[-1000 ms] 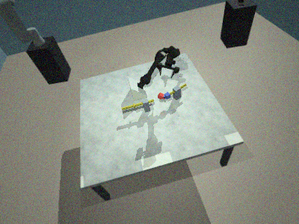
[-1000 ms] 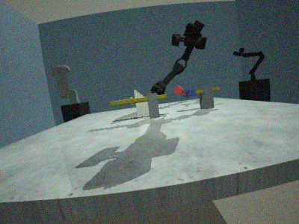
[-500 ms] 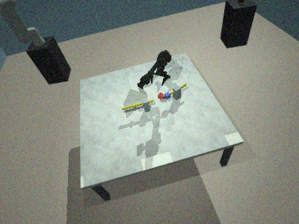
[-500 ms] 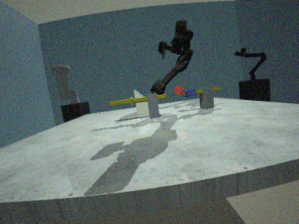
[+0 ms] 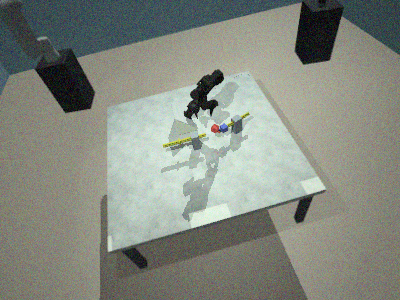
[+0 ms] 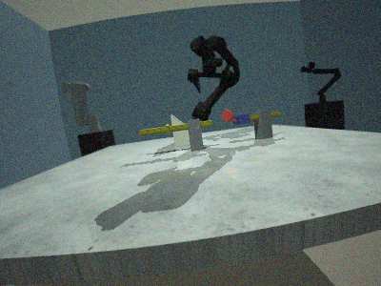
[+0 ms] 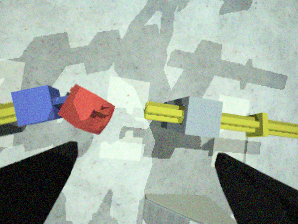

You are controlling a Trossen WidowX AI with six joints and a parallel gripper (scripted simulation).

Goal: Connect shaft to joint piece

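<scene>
The red tip lies 110 mm below my gripper tip, 60 mm to the left of it and 10 mm ahead of it.
</scene>
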